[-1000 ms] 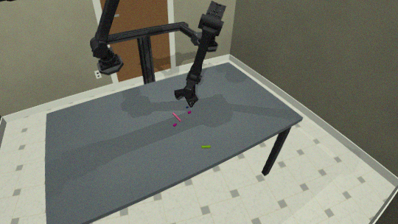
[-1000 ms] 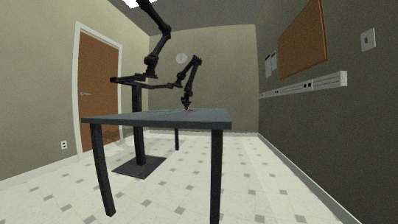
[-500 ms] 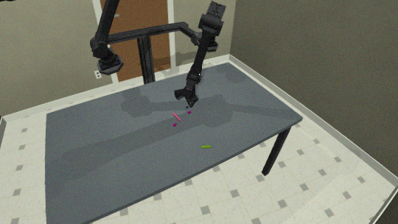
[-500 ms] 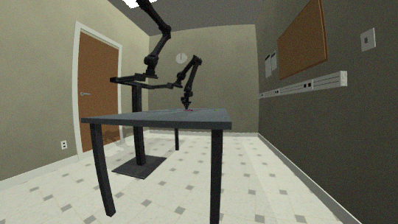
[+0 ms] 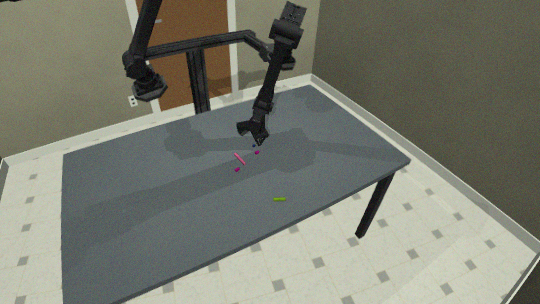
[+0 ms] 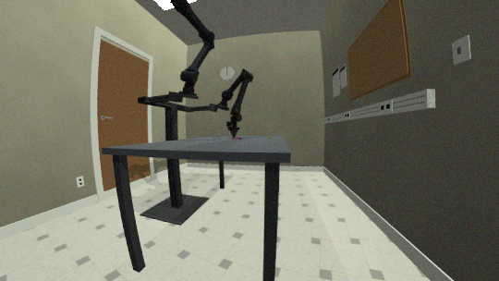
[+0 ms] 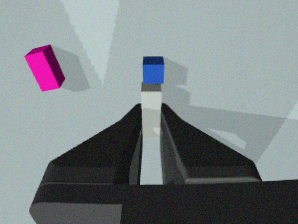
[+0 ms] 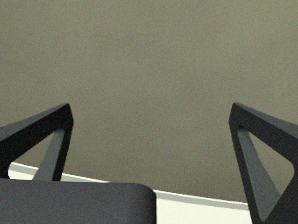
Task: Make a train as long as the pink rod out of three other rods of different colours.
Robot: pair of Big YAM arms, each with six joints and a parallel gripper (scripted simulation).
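My left gripper is now 35 cm short of the lime rod, 8 cm to the left of it and 1 cm above it. From my left hand the other things lie so: pink rod: 13 cm to the right, 6 cm ahead, 1 cm below.
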